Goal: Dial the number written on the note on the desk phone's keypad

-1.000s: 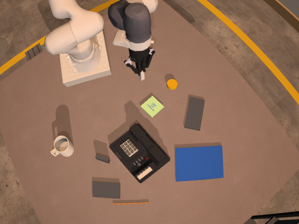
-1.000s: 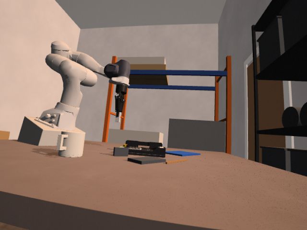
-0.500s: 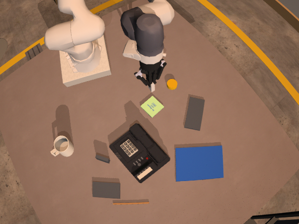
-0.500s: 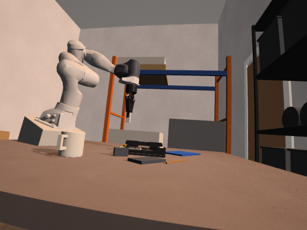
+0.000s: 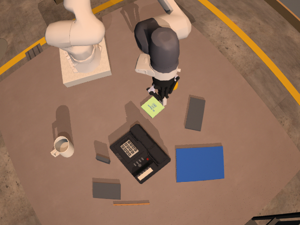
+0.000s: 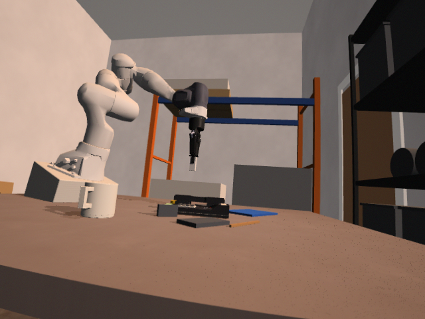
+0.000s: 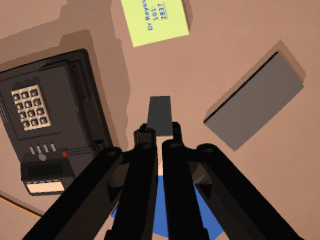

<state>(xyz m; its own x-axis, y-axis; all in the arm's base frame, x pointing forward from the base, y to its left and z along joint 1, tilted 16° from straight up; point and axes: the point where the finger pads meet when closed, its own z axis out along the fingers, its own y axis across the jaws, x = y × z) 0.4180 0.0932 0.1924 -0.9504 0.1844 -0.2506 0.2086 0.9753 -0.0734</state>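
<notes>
My hand is 160 mm above the handset, 140 mm to the left of it and 50 mm short of it. Round my hand: blue mat (280 mm ahead, 200 mm below, 30 mm to the right); grey block (330 mm to the right, 190 mm below, 40 mm behind); note (200 mm below, 70 mm behind, 10 mm to the left).
</notes>
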